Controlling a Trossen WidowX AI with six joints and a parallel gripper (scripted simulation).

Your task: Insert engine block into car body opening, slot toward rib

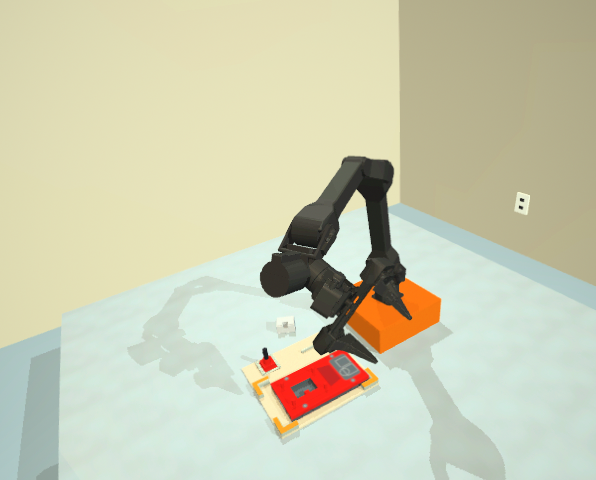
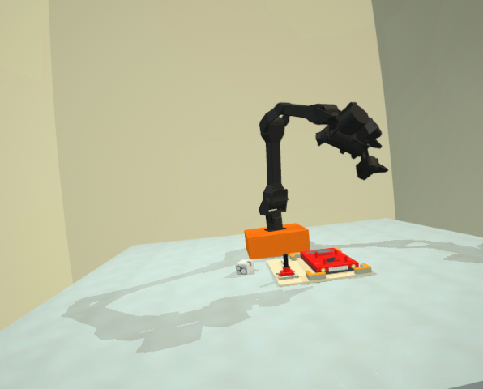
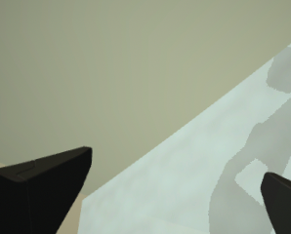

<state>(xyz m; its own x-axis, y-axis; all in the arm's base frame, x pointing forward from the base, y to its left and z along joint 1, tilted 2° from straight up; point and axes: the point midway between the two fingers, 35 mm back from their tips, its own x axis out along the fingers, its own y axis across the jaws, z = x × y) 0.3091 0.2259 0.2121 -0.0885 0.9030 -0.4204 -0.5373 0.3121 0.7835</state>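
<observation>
Right now the engine block is 43 cm to the right of my gripper tip, 26 cm below it and 8 cm behind it. The rest, counted from my gripper tip: black post 35 cm to the right, 25 cm below, 4 cm ahead.
</observation>
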